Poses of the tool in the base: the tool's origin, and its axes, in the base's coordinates. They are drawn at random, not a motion.
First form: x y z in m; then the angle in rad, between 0 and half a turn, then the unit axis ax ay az.
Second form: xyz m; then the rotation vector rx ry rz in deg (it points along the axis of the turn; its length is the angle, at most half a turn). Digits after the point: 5 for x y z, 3 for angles.
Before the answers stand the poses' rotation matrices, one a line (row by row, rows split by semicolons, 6 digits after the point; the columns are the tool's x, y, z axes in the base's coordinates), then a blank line. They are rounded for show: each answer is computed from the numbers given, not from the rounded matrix.
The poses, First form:
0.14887, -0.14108, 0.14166, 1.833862, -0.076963, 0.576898, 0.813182
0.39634, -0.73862, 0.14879, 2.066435, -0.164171, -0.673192, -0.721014
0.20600, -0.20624, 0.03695, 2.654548, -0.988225, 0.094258, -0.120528
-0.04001, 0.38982, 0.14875, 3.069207, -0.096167, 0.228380, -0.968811
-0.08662, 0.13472, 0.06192, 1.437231, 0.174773, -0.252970, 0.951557
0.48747, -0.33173, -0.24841, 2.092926, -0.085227, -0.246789, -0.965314
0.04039, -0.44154, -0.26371, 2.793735, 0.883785, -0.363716, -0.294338
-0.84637, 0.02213, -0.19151, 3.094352, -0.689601, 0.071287, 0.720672
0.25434, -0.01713, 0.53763, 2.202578, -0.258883, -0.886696, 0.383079
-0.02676, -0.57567, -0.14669, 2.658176, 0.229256, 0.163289, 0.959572
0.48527, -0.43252, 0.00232, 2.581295, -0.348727, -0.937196, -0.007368
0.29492, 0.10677, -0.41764, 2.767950, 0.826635, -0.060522, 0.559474
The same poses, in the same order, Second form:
-0.252578 -0.841152 0.478192; 0.729261 0.159314 0.665430; -0.635911 0.516800 0.573180
-0.435823 0.797331 -0.417518; -0.471170 0.193126 0.860640; 0.766849 0.571809 0.291510
0.955899 -0.119056 0.268482; -0.231874 -0.866984 0.441105; 0.180253 -0.483906 -0.856355
-0.978909 0.026199 0.202608; -0.113934 -0.893203 -0.434980; 0.169574 -0.448890 0.877350
0.159646 -0.981406 -0.106557; 0.904757 0.188640 -0.381876; 0.394877 -0.035443 0.918050
-0.487841 0.868218 -0.090605; -0.805172 -0.407447 0.430912; 0.337208 0.283169 0.897834
0.575264 -0.523305 -0.628668; -0.723976 -0.683450 -0.093570; -0.380697 0.508967 -0.772024
-0.048315 -0.132297 -0.990032; -0.064232 -0.988726 0.135257; -0.996765 0.070127 0.039273
-0.483982 0.055984 -0.873285; 0.674255 0.659981 -0.331368; 0.557801 -0.749194 -0.357166
-0.786318 -0.375435 0.490665; 0.516596 -0.835141 0.188861; 0.338869 0.401980 0.850635
-0.622471 0.607593 -0.493316; 0.599762 0.775274 0.198081; 0.502808 -0.172572 -0.846997
0.388501 -0.300821 0.870962; 0.107606 -0.923931 -0.367114; 0.915144 0.236345 -0.326578

0.14887, -0.14108, 0.14166, -8.087, 60.616, 85.443
0.39634, -0.73862, 0.14879, -19.438, -79.705, -85.367
0.20600, -0.20624, 0.03695, -150.303, 14.336, -18.332
-0.04001, 0.38982, 0.14875, -16.911, 40.161, -170.368
-0.08662, 0.13472, 0.06192, 14.392, -20.831, 78.358
0.48747, -0.33173, -0.24841, -10.220, -29.594, -115.756
0.04039, -0.44154, -0.26371, 141.467, -58.220, -47.114
-0.84637, 0.02213, -0.19151, -122.262, 12.639, 127.770
0.25434, -0.01713, 0.53763, -32.671, -111.900, 48.344
-0.02676, -0.57567, -0.14669, 34.916, 24.869, 146.145
0.48527, -0.43252, 0.00232, -51.576, -138.609, -1.090
0.29492, 0.10677, -0.41764, 131.098, -9.598, 88.728

